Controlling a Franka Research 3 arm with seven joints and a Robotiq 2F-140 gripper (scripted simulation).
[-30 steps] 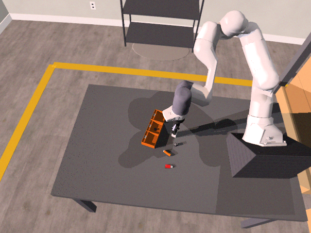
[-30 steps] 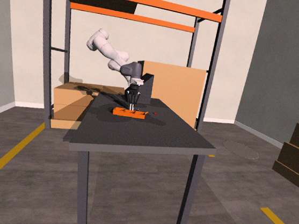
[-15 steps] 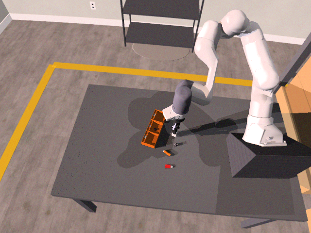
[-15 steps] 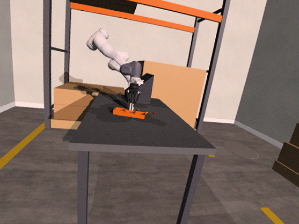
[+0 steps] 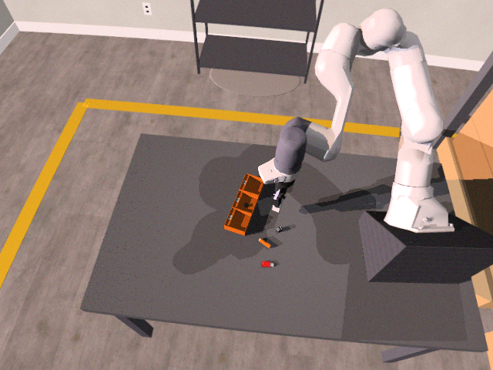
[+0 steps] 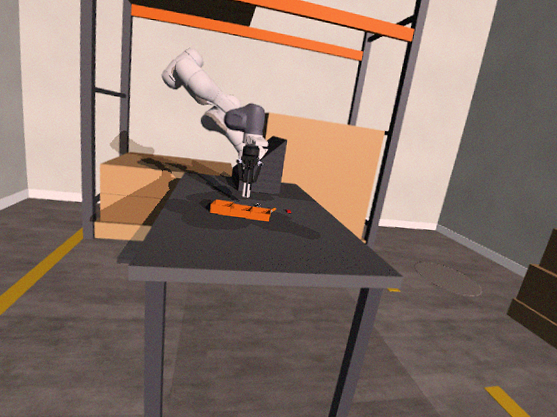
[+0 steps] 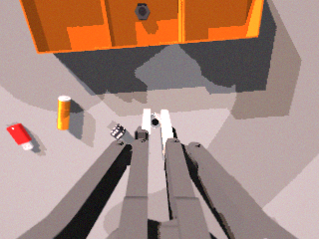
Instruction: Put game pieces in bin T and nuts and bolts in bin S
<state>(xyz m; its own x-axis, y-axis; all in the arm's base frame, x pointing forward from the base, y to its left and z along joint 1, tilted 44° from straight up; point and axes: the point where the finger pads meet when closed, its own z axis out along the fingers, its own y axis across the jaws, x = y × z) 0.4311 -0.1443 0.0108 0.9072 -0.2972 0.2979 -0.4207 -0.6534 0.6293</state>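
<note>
My hand is 12 cm short of the orange bin tray, 7 cm above it and 4 cm to the left of it. Round my hand: grey nut 3 cm below; black die 8 cm below, 7 cm to the left, 1 cm behind; dark nut 12 cm ahead, 7 cm below, 3 cm to the right.
</note>
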